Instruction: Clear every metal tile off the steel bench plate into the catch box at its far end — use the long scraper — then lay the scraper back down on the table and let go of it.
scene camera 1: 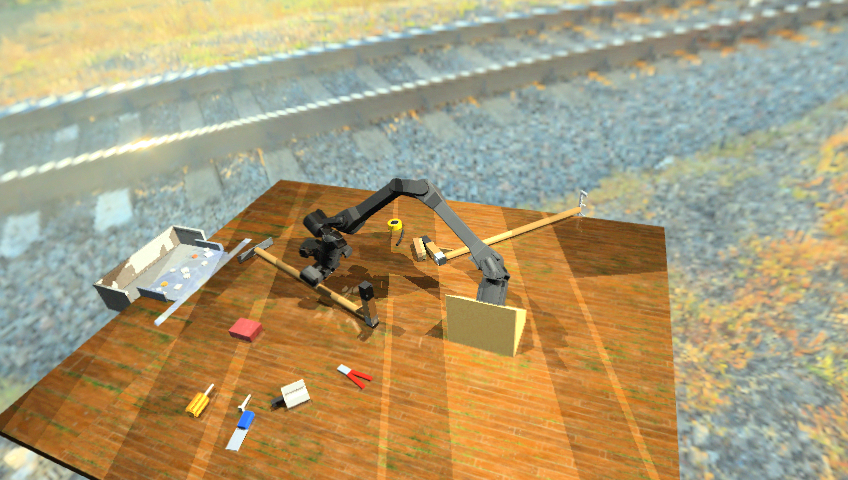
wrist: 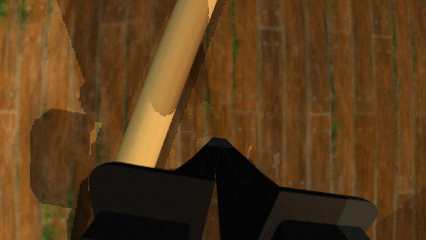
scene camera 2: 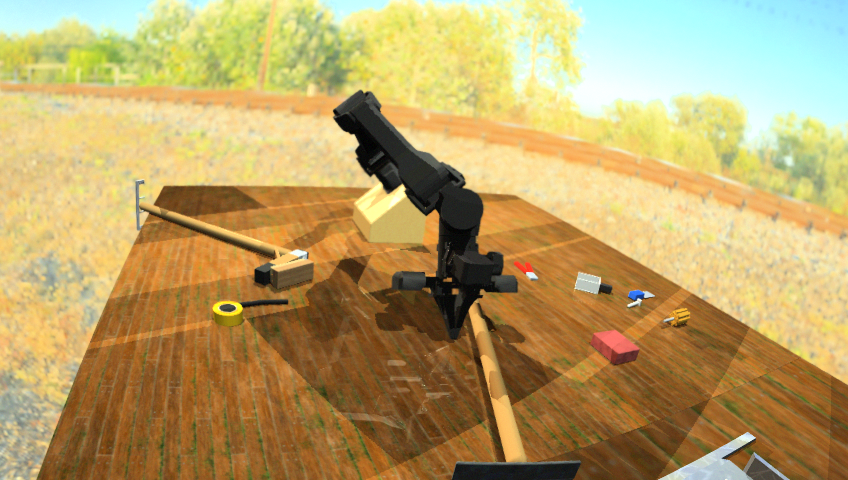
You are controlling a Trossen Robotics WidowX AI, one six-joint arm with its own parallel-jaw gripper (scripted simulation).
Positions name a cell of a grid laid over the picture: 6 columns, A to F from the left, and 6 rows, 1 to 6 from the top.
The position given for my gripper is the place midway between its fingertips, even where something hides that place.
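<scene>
My gripper (scene camera 2: D5) is shut and holds nothing, and the same camera gives me a red block (scene camera 2: E5) as well as a wooden block (scene camera 2: C4). A long scraper (scene camera 1: C4) is there too, and I see my gripper (scene camera 1: C4). In the wrist view I find my gripper (wrist: D4); the red block is out of frame in the wrist view, and the wooden block is out of frame in the wrist view as well.
</scene>
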